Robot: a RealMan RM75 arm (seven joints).
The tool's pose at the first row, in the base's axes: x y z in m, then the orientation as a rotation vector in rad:
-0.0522, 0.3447, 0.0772, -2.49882, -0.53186, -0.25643
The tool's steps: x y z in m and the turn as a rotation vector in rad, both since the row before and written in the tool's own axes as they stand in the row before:
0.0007, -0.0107, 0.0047, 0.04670, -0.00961, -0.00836
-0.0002, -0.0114, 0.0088, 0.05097, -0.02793, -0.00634
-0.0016, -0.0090, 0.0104, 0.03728, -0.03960, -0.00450
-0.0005, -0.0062, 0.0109, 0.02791, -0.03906, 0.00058
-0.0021, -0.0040, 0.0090, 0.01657, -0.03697, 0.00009
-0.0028, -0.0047, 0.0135, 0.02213, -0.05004, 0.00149
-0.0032, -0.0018, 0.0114, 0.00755, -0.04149, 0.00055
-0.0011, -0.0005, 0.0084, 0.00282, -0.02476, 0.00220
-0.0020, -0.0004, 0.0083, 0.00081, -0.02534, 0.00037
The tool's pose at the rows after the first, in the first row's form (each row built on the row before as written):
-0.0558, 0.3557, 0.0788, -2.45426, -0.54618, -0.23271
-0.0606, 0.3692, 0.0777, -2.40996, -0.56519, -0.18511
-0.0661, 0.3814, 0.0742, -2.38098, -0.58705, -0.12792
-0.0700, 0.3923, 0.0694, -2.36126, -0.60268, -0.07265
-0.0746, 0.3998, 0.0646, -2.35113, -0.61864, -0.02392
-0.0812, 0.4102, 0.0568, -2.33690, -0.63827, 0.04234
-0.0871, 0.4170, 0.0489, -2.33425, -0.65677, 0.09355
-0.0903, 0.4219, 0.0428, -2.33453, -0.66586, 0.12448
-0.0944, 0.4262, 0.0366, -2.33582, -0.67771, 0.15470

